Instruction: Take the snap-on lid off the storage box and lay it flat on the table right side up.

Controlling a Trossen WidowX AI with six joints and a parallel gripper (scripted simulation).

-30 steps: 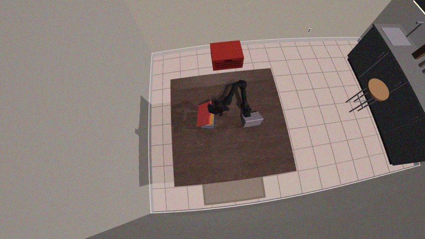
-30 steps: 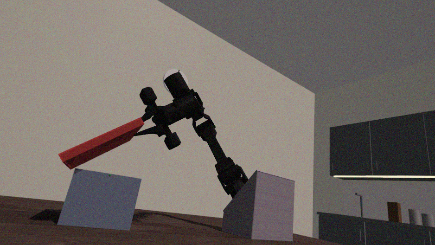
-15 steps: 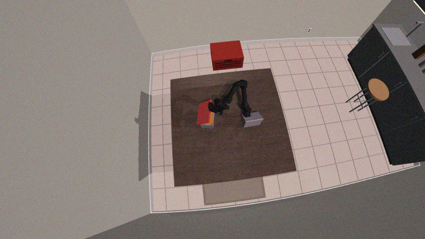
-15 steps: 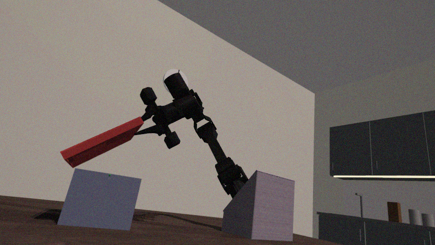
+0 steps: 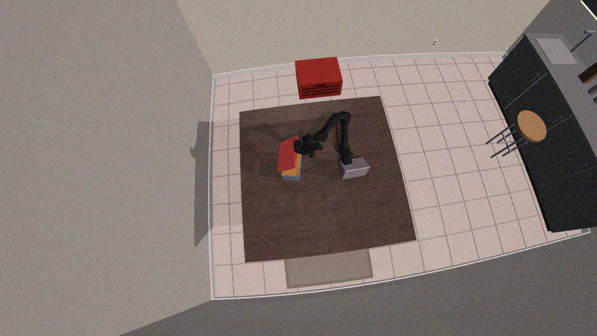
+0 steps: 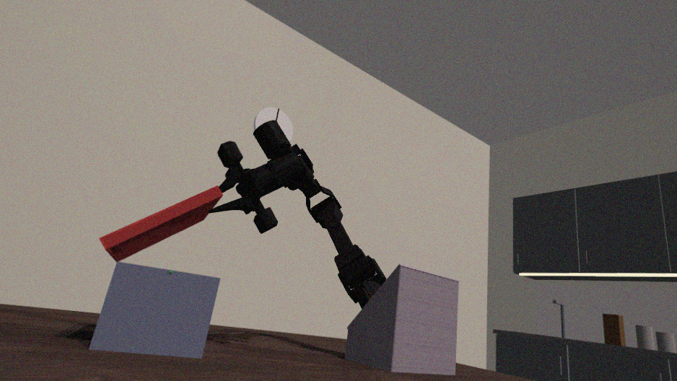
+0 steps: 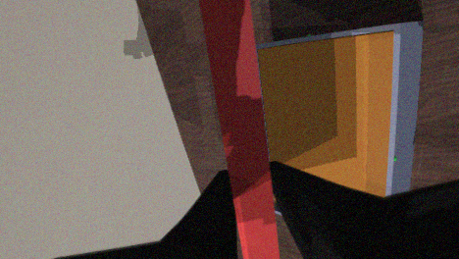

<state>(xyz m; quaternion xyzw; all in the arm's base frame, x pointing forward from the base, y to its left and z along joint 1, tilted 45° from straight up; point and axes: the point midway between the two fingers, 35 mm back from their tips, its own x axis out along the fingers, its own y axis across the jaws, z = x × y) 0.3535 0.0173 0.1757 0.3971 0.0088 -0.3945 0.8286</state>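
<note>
My gripper tip is now 6 cm short of the red lid, 5 cm above it and 2 cm to the left of it. Round my gripper tip: blue-grey storage box (18 cm below, 5 cm ahead, 3 cm to the left).
</note>
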